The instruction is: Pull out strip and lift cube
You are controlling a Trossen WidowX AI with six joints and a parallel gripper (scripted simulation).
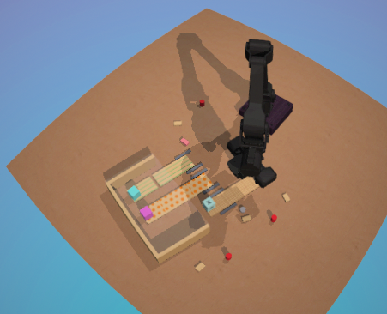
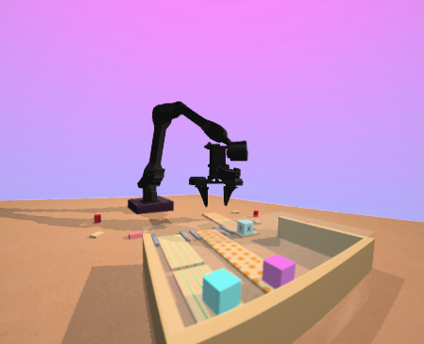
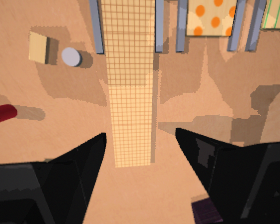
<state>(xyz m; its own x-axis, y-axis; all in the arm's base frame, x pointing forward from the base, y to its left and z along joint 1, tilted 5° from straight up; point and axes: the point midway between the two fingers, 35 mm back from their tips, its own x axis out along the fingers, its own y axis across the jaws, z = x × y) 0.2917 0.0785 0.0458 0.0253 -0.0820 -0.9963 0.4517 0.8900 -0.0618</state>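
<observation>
Now: the grid-patterned strip 50 mm ahead of my gripper tip, 40 mm below it and 10 mm to the right of it. From my gripper tip the other things lie so: tan block: 130 mm ahead, 50 mm to the left, 40 mm below.
</observation>
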